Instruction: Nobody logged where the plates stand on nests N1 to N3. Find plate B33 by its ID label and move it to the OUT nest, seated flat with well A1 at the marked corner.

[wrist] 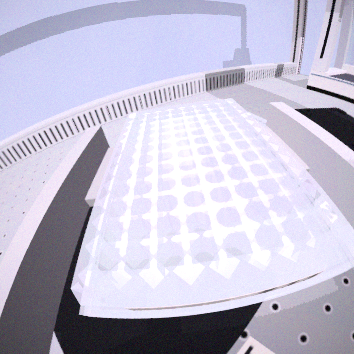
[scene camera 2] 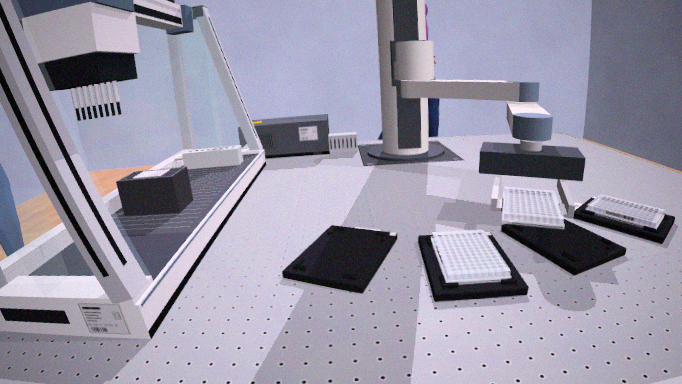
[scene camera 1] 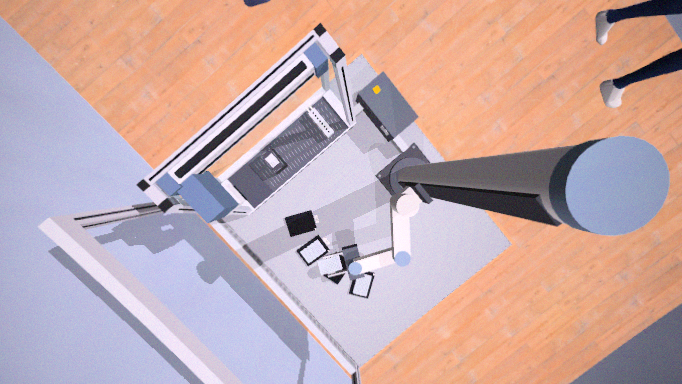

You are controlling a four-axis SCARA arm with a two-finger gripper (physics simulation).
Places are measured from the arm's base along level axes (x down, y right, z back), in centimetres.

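Where they show: gripper, fingertip midpoint: (wrist: 187,125) (scene camera 2: 532,208) (scene camera 1: 325,266); arm's base, link origin: (scene camera 2: 405,155).
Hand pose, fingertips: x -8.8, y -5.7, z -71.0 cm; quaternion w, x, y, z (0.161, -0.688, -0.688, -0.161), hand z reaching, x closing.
Each offset is from my fingertips to the top centre of the thing. "pt": to the spot under its first point.
My gripper (scene camera 1: 334,263) (scene camera 2: 532,200) (wrist: 187,125) is shut on a clear well plate @[dy -1.1, dx -0.3, dz +2.3 cm] (scene camera 2: 533,210) (wrist: 192,220), held roughly level above a black nest @[dy -7.5, dx +5.7, dz +2.1 cm] (scene camera 1: 336,278) (scene camera 2: 575,252) (wrist: 150,332). There is a gap between plate and nest in the scene camera 2 view. A second clear plate @[dy +10.1, dx +4.9, dz -1.4 cm] (scene camera 1: 313,250) (scene camera 2: 470,256) sits on the neighbouring nest @[dy +10.1, dx +5.7, dz -1.4 cm] (scene camera 2: 480,290). A third plate @[dy -25.0, dx +4.9, dz +7.6 cm] (scene camera 1: 362,285) (scene camera 2: 625,211) sits on the nest @[dy -25.0, dx +5.7, dz +7.6 cm] (scene camera 2: 625,230) at the right. A black nest @[dy +27.5, dx +5.7, dz +3.9 cm] (scene camera 1: 300,223) (scene camera 2: 340,257) without a plate lies at the left. No ID label is readable, and I cannot tell which nest is OUT.
The framed liquid handler (scene camera 1: 245,112) (scene camera 2: 145,312), with a dark block @[pt dy +61.1, dx -1.7, dz +14.5 cm] (scene camera 2: 156,192) on its deck, stands left of the nests. A grey box @[pt dy +45.2, dx -4.0, dz +81.7 cm] (scene camera 1: 387,107) (scene camera 2: 295,136) stands near the arm's column (scene camera 2: 417,120). A slotted rail @[pt dy +8.3, dx +5.4, dz -29.4 cm] (wrist: 150,97) runs behind the held plate in the wrist view.
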